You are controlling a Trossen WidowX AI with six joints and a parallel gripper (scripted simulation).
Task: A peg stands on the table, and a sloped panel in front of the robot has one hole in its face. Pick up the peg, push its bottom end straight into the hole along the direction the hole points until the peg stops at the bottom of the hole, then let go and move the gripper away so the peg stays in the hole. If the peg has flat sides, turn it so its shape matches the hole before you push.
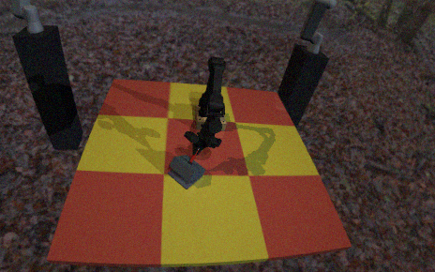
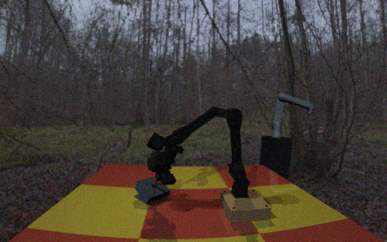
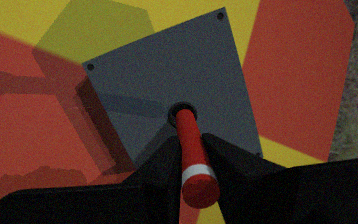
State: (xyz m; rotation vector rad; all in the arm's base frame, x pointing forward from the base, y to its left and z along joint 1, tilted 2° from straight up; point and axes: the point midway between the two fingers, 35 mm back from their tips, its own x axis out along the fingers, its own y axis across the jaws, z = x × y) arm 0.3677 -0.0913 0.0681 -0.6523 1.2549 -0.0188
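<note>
Right now my gripper tip is 20 mm short of the grey sloped panel, 30 mm to the left of it and 70 mm above it. From my gripper tip the other things lie so: red round peg (10 mm behind, 10 mm to the left, 10 mm above).
</note>
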